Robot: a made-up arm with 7 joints.
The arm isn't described. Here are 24 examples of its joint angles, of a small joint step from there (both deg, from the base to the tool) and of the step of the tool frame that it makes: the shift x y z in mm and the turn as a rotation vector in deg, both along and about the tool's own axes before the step.
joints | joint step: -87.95 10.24 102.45 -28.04 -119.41 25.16 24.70 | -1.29 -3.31 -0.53 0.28 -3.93 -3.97 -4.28
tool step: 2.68 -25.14 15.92 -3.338 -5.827 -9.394
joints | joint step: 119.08 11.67 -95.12 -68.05 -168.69 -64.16 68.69 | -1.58 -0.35 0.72 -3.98 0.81 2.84 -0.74
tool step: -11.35 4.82 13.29 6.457 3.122 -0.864
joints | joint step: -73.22 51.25 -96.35 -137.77 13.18 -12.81 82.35 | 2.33 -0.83 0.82 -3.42 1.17 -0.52 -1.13
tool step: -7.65 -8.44 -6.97 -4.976 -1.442 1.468
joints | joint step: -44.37 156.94 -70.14 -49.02 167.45 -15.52 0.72 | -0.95 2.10 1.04 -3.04 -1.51 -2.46 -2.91
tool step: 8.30 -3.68 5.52 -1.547 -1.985 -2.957
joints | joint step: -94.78 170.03 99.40 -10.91 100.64 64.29 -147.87 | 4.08 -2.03 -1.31 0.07 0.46 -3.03 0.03
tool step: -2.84 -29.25 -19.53 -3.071 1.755 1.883
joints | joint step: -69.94 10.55 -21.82 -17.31 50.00 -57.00 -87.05 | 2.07 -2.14 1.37 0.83 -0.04 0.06 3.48
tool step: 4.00 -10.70 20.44 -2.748 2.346 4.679
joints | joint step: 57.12 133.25 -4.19 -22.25 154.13 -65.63 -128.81 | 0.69 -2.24 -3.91 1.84 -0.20 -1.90 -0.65
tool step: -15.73 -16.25 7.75 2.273 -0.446 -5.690
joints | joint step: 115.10 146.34 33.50 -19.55 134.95 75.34 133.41 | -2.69 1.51 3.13 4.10 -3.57 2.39 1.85
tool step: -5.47 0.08 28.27 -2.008 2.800 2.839
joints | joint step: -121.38 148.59 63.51 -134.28 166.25 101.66 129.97 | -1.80 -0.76 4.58 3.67 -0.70 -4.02 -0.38
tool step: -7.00 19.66 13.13 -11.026 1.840 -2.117
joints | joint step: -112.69 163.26 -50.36 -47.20 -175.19 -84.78 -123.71 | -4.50 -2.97 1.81 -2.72 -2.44 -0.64 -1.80
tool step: -17.66 -13.45 7.42 -3.978 2.150 -1.233
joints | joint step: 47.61 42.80 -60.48 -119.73 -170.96 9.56 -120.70 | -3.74 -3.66 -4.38 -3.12 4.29 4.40 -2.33
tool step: -1.50 -13.29 -26.29 -11.819 -2.899 3.214
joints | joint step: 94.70 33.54 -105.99 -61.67 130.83 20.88 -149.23 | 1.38 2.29 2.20 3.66 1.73 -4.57 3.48
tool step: -14.68 -16.74 13.04 2.895 8.519 8.714
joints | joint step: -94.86 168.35 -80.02 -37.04 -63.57 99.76 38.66 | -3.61 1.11 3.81 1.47 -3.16 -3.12 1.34
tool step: -17.22 -11.57 1.20 -2.574 1.106 -1.504
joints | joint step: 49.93 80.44 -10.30 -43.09 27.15 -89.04 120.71 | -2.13 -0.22 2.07 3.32 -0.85 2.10 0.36
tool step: 8.80 -2.87 -1.62 1.385 -3.434 -2.858
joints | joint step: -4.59 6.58 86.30 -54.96 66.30 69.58 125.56 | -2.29 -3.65 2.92 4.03 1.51 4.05 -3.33
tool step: 36.78 5.20 -16.49 6.749 -1.790 4.980
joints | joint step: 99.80 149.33 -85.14 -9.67 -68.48 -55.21 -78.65 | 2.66 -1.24 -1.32 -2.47 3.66 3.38 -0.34
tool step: -21.24 2.11 0.83 -2.185 2.799 -3.435
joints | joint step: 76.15 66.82 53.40 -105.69 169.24 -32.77 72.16 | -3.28 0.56 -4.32 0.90 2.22 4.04 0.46
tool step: 9.65 12.18 -5.60 5.933 -1.476 3.286
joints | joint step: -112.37 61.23 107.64 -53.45 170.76 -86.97 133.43 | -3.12 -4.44 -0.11 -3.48 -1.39 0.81 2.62
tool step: -10.41 -18.85 -19.25 -0.879 0.277 3.344
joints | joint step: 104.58 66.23 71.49 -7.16 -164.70 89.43 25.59 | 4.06 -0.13 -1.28 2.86 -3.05 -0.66 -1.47
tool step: -12.16 -20.23 10.74 5.107 -6.700 -4.634
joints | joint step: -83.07 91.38 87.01 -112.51 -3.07 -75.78 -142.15 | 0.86 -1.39 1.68 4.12 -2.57 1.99 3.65
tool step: -6.56 0.88 16.97 -2.588 -7.663 2.532
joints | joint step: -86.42 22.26 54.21 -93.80 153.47 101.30 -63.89 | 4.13 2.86 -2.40 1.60 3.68 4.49 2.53
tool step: 10.00 -8.94 11.41 -3.458 2.193 6.118
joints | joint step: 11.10 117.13 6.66 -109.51 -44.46 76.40 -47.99 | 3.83 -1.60 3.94 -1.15 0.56 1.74 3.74
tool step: 3.49 1.01 6.94 -2.090 -0.343 5.578
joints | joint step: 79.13 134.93 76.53 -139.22 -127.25 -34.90 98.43 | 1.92 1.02 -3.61 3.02 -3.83 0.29 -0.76
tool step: 1.38 -14.50 -13.86 -3.418 -0.304 -0.717
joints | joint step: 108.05 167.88 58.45 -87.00 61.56 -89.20 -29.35 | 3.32 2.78 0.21 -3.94 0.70 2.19 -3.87
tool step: -3.03 -36.05 -4.13 1.283 0.594 3.770
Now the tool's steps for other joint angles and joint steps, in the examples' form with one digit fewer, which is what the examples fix.
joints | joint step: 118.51 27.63 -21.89 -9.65 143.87 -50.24 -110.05 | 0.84 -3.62 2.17 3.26 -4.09 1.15 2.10
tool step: -22.5 -15.3 11.0 -1.54 1.22 -2.19
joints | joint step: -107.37 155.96 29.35 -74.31 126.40 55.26 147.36 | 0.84 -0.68 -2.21 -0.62 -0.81 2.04 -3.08
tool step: 9.7 -1.7 -12.0 1.79 -4.71 -2.59
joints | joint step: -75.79 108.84 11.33 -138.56 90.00 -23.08 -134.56 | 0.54 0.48 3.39 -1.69 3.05 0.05 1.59
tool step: -2.0 9.7 -4.5 2.02 -0.08 2.84
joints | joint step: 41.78 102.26 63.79 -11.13 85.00 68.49 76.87 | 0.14 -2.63 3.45 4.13 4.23 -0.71 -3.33
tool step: 28.5 15.1 -7.7 -1.05 4.57 5.56
